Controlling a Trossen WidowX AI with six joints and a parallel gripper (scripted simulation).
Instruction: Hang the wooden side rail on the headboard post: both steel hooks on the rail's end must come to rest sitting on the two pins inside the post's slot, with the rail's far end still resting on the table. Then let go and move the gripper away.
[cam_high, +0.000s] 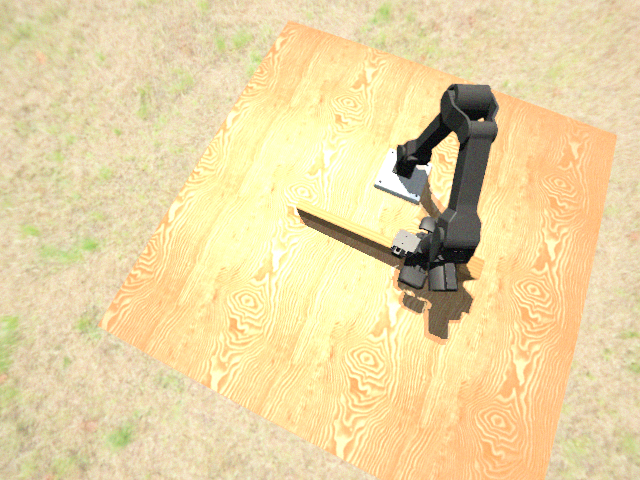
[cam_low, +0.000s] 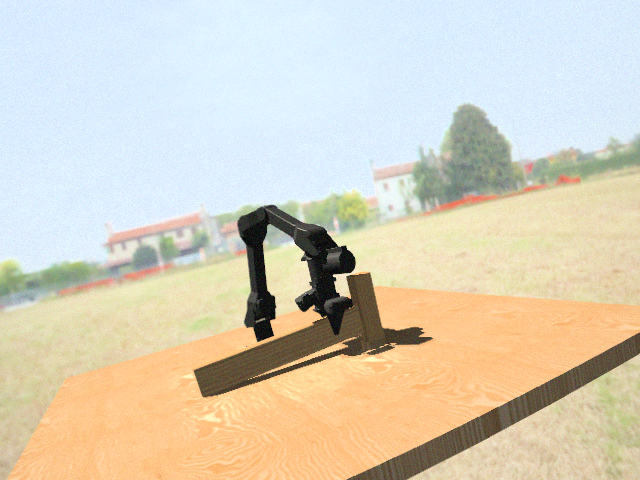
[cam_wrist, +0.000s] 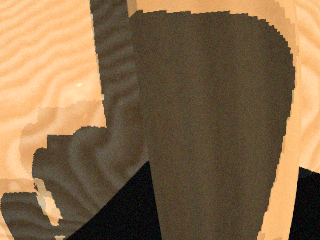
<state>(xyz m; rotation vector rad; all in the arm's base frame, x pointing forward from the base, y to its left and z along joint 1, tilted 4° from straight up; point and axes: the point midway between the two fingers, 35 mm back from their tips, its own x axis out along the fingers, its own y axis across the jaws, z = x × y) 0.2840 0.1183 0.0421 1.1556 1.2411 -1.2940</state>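
The headboard post lies 100 mm to the left of my gripper tip and 40 mm above it.
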